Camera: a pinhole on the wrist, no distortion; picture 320 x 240 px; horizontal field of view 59.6 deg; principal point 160.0 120.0 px. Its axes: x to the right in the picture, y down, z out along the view. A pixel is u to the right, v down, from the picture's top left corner.
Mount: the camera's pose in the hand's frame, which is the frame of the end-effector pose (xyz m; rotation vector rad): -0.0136 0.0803 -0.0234 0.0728 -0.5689 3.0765
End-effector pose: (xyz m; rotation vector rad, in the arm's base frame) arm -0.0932 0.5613 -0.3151 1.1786 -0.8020 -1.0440
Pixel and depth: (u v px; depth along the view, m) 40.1 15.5 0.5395
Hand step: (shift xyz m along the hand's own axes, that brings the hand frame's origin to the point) 0.2453 0.0750 0.5408
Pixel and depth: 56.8 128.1 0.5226
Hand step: 0.2017 -0.1214 0.4494
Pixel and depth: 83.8 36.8 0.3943
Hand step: 0.1134 0.0486 0.3812
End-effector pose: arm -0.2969 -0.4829 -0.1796 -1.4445 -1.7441 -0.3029
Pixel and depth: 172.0 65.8 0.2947
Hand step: -0.0123 0.0283 0.2725
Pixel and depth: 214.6 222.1 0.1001
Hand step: -0.0295 0.0104 0.0578
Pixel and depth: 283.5 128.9 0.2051
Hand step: -0.0954 0.0011 0.1699
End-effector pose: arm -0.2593 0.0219 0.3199 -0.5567 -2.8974 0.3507
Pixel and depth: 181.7 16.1 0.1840
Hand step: -0.0185 0.0784 0.1734
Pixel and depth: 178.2 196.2 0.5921
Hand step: -0.0296 -0.2822 0.4731
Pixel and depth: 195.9 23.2 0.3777
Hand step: -0.0430 0.0676 0.3780
